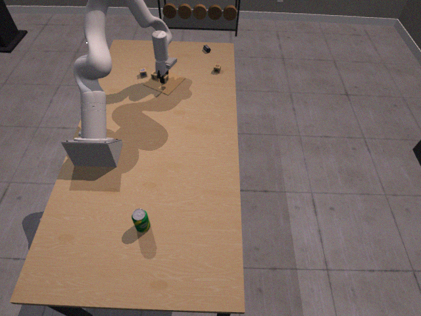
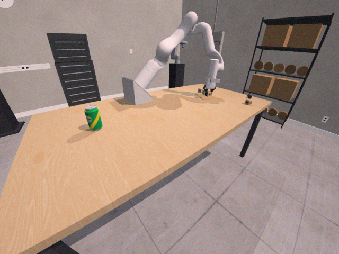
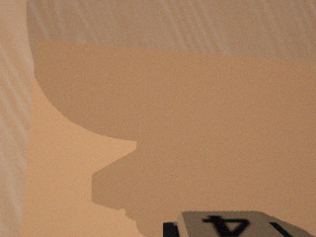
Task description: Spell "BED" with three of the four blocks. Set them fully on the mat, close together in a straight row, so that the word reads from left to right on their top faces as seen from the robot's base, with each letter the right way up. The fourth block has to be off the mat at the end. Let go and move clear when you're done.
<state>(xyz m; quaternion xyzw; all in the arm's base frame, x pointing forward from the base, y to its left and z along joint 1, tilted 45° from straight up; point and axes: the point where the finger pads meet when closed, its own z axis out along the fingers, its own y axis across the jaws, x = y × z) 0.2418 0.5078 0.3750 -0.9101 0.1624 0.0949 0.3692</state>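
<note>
Now: hand 2 cm above the tan mat. The rest, counted from my hand: green can 7 cm ahead, 102 cm to the right, 4 cm above; then wooden letter block 34 cm ahead, 15 cm to the left; then small dark object 24 cm ahead, 39 cm to the left, 1 cm below.
</note>
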